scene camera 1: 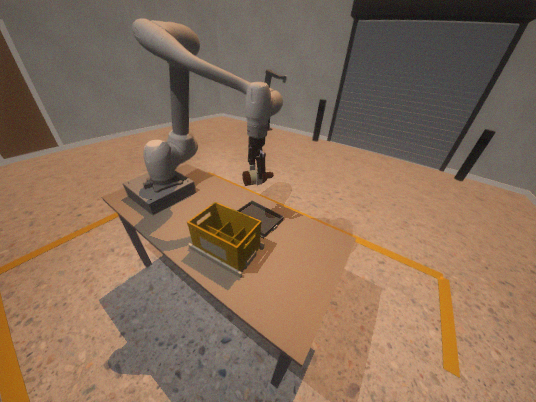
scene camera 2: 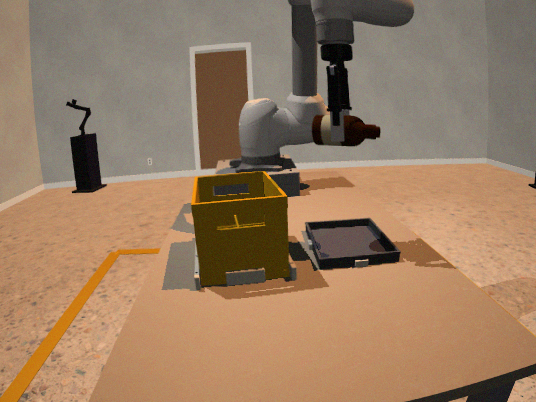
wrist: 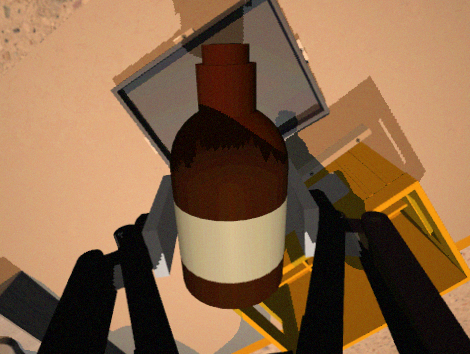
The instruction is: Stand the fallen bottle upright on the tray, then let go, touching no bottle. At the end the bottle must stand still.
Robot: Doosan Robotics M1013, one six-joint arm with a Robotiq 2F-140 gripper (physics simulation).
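Observation:
A brown bottle with a cream label lies on its side in the air, high above the table. In scene camera 2 its neck points right and its base left. My gripper points down and is shut on the bottle around the label, one finger on each side. The dark square tray lies flat on the table, below the bottle and apart from it. The part of the tray's floor that shows holds no bottle.
A yellow crate with dividers stands beside the tray on the table, with low pale strips around its base. The crate's walls rise well above the tray's rim. The arm's base stands at the table's far end.

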